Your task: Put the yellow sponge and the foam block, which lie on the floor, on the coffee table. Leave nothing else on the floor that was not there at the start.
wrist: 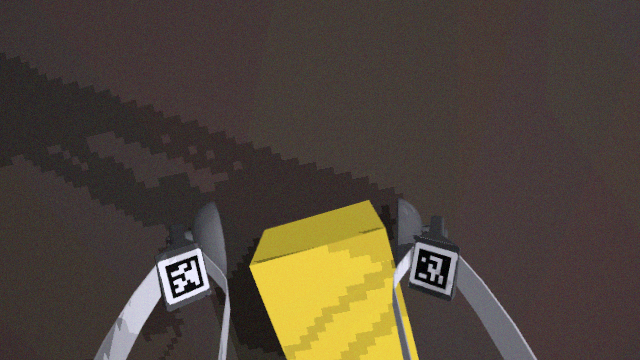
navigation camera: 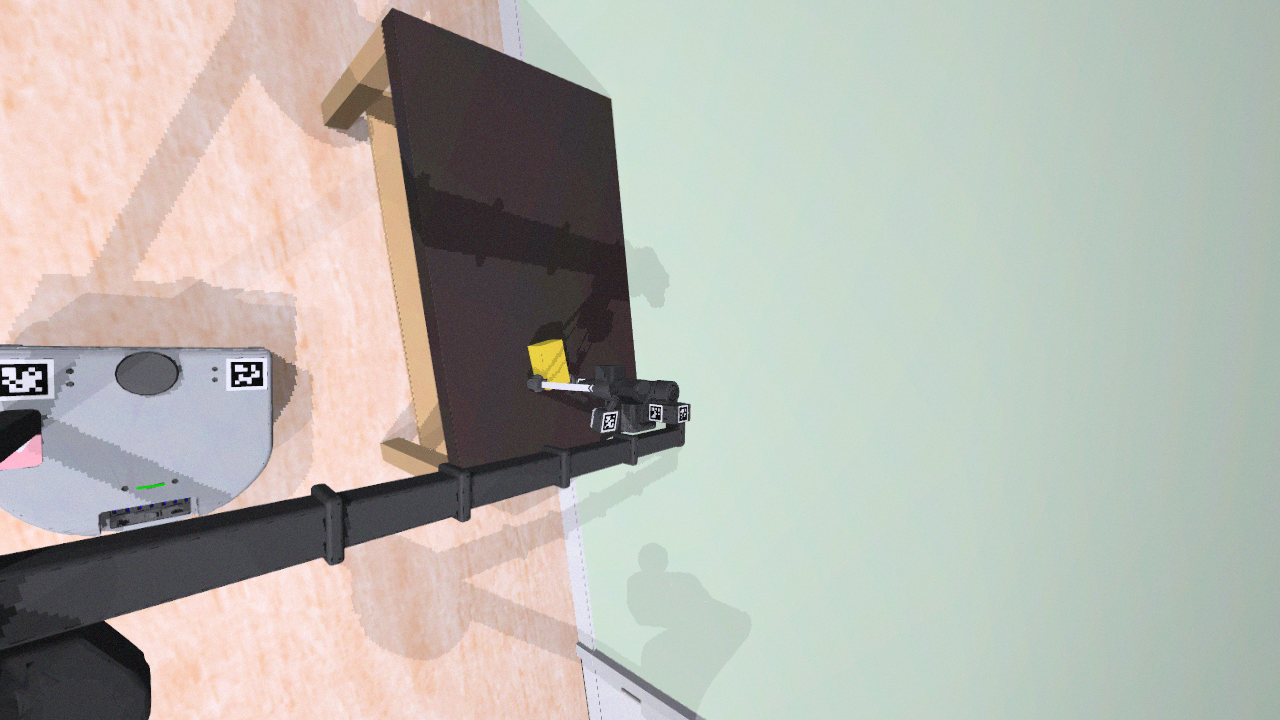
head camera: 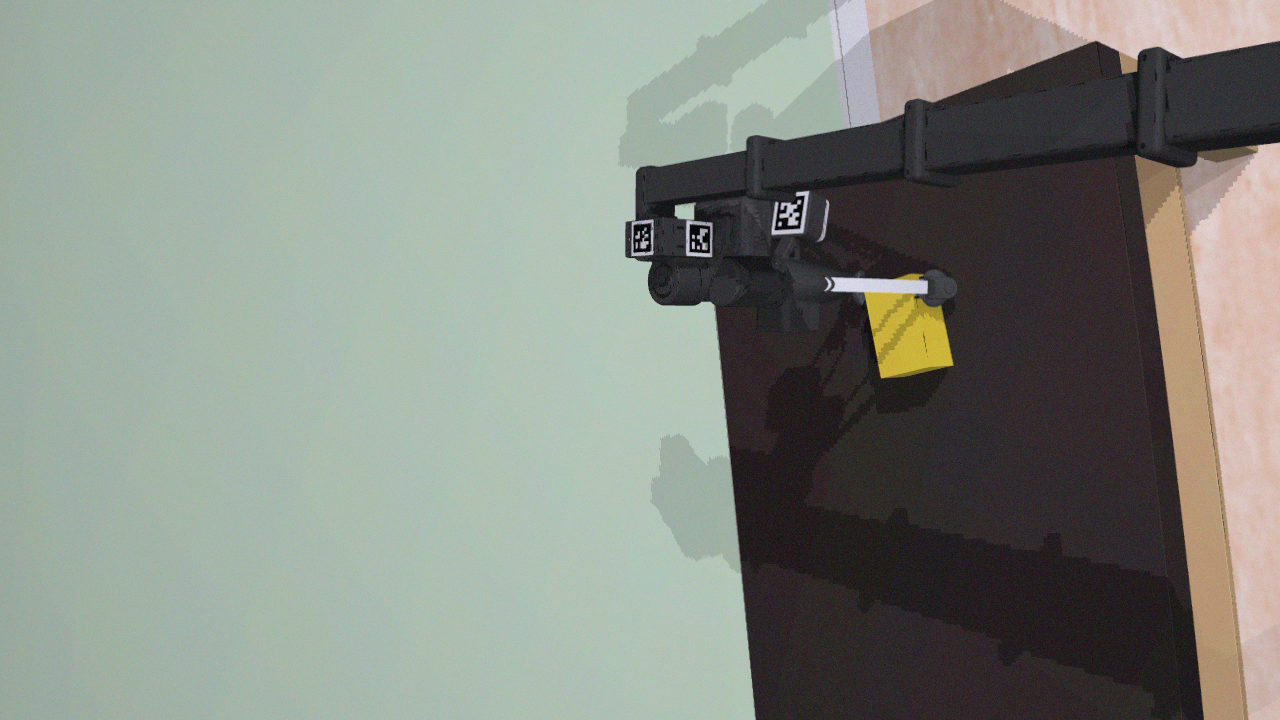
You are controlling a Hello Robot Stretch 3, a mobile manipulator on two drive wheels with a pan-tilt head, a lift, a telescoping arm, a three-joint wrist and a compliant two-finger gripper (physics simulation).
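Where they show: gripper, between the fingertips: [navigation camera: 550, 381] [head camera: 905, 288]; robot's base, origin of its link: [navigation camera: 148, 371].
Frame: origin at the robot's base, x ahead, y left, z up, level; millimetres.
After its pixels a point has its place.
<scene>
The yellow sponge [head camera: 913, 344] @(x 39, y -587, z 495 mm) [navigation camera: 546, 360] @(x 30, y -585, z 495 mm) [wrist: 330, 300] is on the dark top of the coffee table [head camera: 1029, 402] @(x 93, y -481, z 450 mm) [navigation camera: 510, 152] @(x 471, y -517, z 450 mm) [wrist: 500, 125], turned slightly relative to the fingers. My gripper [head camera: 897, 285] @(x -21, y -630, z 451 mm) [navigation camera: 557, 385] @(x -21, y -630, z 451 mm) [wrist: 305, 226] @(x -21, y -630, z 451 mm) is open, with its fingers on either side of the sponge's end. In the wrist view, a wide gap shows between the left finger and the sponge; the right finger is much closer, and its strip passes in front of the sponge's side. Whether the right finger touches it is unclear. I cannot identify the foam block in these views.
My telescoping arm [head camera: 1029, 125] @(x -103, y -301, z 805 mm) [navigation camera: 393, 514] @(x -105, y -162, z 807 mm) extends across one end of the table. A green wall [head camera: 358, 358] @(x 58, y -951, z 952 mm) [navigation camera: 939, 358] @(x 50, y -952, z 1174 mm) rises beyond the far edge. My base [navigation camera: 214, 429] @(x -102, y -83, z 160 mm) stands on the wooden floor [navigation camera: 205, 223] @(x 305, y -81, z 1 mm). A pink patch [navigation camera: 22, 452] @(x -110, y 132, z 161 mm) shows at the navigation view's left edge.
</scene>
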